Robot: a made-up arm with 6 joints. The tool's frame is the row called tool.
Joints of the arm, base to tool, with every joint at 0 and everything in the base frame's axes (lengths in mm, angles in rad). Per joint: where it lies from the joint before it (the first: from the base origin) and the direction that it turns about. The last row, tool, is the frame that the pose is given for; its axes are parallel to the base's.
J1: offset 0 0 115 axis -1 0 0
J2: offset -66 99 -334 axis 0 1 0
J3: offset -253 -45 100 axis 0 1 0
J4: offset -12 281 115 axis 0 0 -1
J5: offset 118 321 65 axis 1 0 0
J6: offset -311 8 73 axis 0 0 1
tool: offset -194 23 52
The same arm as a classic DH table. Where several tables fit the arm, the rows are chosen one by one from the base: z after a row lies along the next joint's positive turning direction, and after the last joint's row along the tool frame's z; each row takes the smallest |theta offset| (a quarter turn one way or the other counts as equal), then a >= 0, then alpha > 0; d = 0 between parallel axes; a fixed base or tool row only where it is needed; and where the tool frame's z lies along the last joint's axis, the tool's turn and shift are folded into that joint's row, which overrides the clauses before.
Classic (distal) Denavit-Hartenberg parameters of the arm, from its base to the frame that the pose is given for. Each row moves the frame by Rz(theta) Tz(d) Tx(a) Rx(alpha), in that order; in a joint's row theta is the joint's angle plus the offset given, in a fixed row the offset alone. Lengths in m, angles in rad.
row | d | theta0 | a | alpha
base (fixed) | 0.1150 | -1.5708 | 0.0000 | 1.5708
J1 | 0.0660 | -1.5708 | 0.3340 | 1.5708
J2 | 0.0000 | -1.1944 | -0.2720 | 0.0000
J3 | 0.3350 | -0.3764 | -0.0120 | -1.5708
J4 | -0.1800 | -1.5708 | 0.3210 | -1.5708
J5 | -0.1930 | 0.0000 | 0.0080 | -1.5708
J6 | 0.0000 | 1.4528 | 0.1954 | 0.0000
tool (fixed) | 0.1250 | -3.0236 | 0.0000 | 0.0000

